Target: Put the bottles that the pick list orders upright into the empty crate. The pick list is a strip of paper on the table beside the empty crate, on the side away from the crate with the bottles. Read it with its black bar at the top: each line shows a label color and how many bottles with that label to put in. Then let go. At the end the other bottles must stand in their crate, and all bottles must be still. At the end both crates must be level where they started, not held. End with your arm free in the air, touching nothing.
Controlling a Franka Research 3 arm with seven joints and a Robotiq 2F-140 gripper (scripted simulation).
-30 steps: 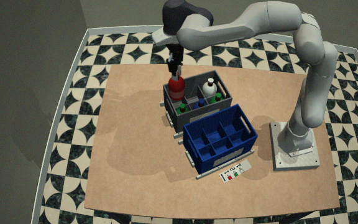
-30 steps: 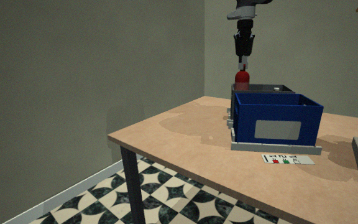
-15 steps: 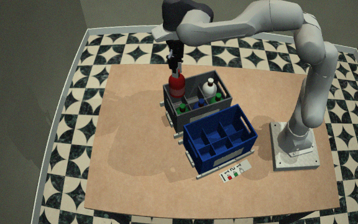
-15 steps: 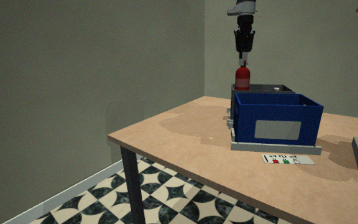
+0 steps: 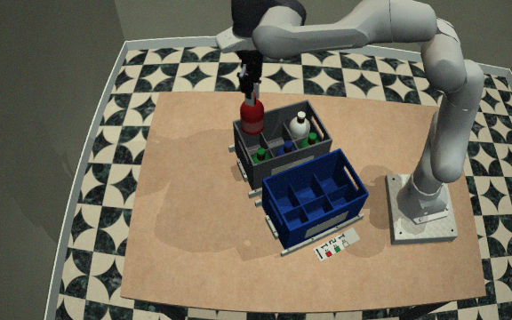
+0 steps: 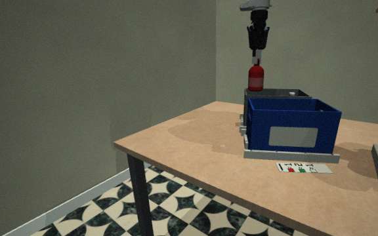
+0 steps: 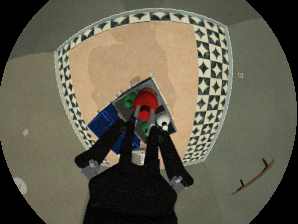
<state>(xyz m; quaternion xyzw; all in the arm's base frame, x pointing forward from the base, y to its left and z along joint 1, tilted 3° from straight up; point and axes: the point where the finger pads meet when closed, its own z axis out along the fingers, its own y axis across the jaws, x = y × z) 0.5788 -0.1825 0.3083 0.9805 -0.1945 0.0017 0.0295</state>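
My hand is 80 mm above the red bottle. Round my hand: white bottle 160 mm behind, 70 mm to the right, 250 mm below; grey crate 100 mm behind, 10 mm to the left, 250 mm below; blue bottle 110 mm behind, 50 mm to the left, 250 mm below.
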